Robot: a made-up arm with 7 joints. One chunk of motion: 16 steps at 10 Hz.
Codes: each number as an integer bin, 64 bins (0 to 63) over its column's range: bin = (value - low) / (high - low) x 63, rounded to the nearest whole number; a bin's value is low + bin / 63 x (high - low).
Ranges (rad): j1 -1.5..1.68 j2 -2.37..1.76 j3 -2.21..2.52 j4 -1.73..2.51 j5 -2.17..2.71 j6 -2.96..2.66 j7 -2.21..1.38
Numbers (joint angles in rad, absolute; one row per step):
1: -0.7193 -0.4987 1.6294 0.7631 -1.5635 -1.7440 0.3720
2: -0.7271 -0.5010 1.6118 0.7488 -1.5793 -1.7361 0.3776
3: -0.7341 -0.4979 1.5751 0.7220 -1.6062 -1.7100 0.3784
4: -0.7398 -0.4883 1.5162 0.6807 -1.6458 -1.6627 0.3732
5: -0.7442 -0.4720 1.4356 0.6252 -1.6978 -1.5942 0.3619
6: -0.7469 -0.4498 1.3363 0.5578 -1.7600 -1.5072 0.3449
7: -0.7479 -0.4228 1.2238 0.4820 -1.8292 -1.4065 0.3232
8: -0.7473 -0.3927 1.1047 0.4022 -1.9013 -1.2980 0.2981
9: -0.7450 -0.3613 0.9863 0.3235 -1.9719 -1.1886 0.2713
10: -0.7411 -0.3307 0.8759 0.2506 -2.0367 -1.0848 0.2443
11: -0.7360 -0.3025 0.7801 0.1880 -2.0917 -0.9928 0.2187
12: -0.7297 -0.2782 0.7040 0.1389 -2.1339 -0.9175 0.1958
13: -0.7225 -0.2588 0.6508 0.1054 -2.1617 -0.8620 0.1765
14: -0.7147 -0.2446 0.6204 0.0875 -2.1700 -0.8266 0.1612
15: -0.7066 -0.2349 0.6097 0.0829 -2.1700 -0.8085 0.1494
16: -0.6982 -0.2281 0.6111 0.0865 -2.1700 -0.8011 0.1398
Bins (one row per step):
1: 15 29 51 37 8 14 45
2: 15 29 51 37 8 14 45
3: 15 29 50 36 7 14 45
4: 15 29 50 36 7 15 45
5: 15 29 49 35 6 15 45
6: 15 29 47 34 5 16 45
7: 15 30 46 33 4 17 44
8: 15 30 44 32 3 19 44
9: 15 31 43 31 3 20 44
10: 15 31 41 29 2 21 43
11: 15 32 40 28 1 22 43
12: 15 32 39 28 0 23 42
13: 15 32 38 27 0 24 42
14: 16 32 38 27 0 24 42
15: 16 33 38 27 0 24 41
16: 16 33 38 27 0 24 41

